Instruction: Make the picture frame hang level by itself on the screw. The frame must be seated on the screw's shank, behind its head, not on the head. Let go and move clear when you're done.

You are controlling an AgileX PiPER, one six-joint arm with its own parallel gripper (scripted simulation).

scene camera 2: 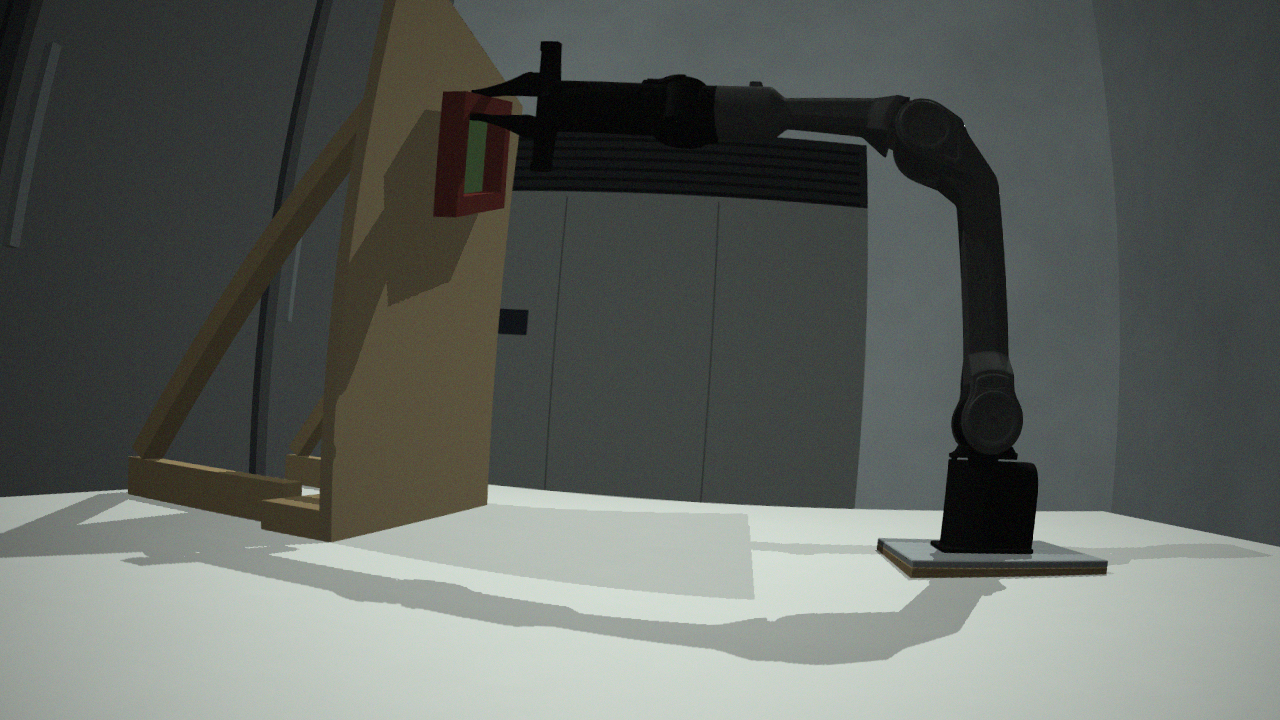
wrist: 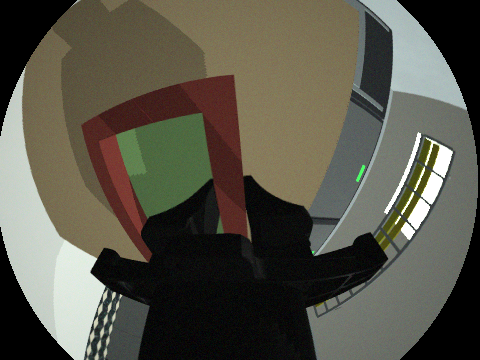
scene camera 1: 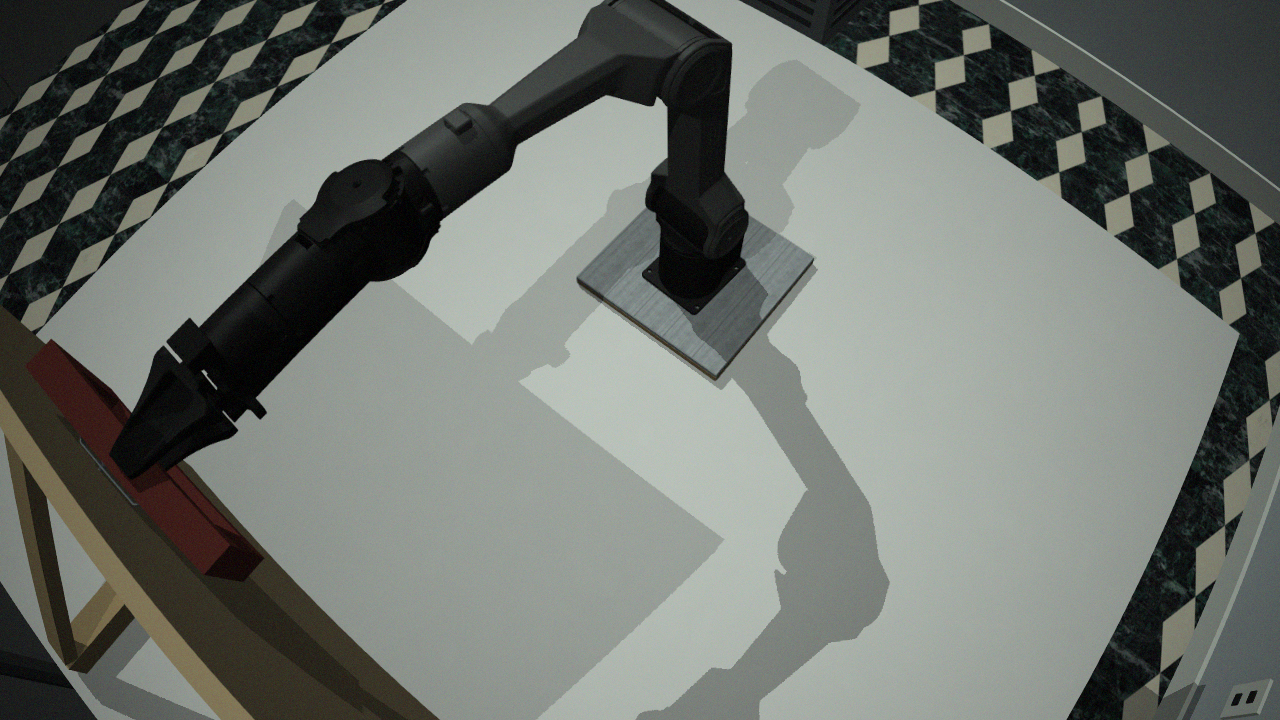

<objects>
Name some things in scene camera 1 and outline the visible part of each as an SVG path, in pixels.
My gripper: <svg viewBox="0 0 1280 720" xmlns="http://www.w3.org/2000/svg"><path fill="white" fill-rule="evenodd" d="M248 283L244 282L200 327L191 318L188 318L166 341L171 349L180 357L181 363L174 358L165 346L162 346L154 355L142 394L109 453L109 456L129 479L133 480L140 476L156 462L167 472L198 450L233 437L238 432L238 429L224 415L223 410L233 422L236 422L246 410L251 410L260 420L266 415L267 411L256 397L302 350L302 345L277 311Z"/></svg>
A red picture frame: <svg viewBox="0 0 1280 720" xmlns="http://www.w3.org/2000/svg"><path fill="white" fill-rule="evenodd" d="M50 339L25 367L78 432L80 444L131 504L136 507L142 507L203 575L244 582L263 561L264 557L224 517L177 464L166 472L156 462L135 479L131 480L109 456L109 453L129 419L131 411L110 387L55 341Z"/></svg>
</objects>
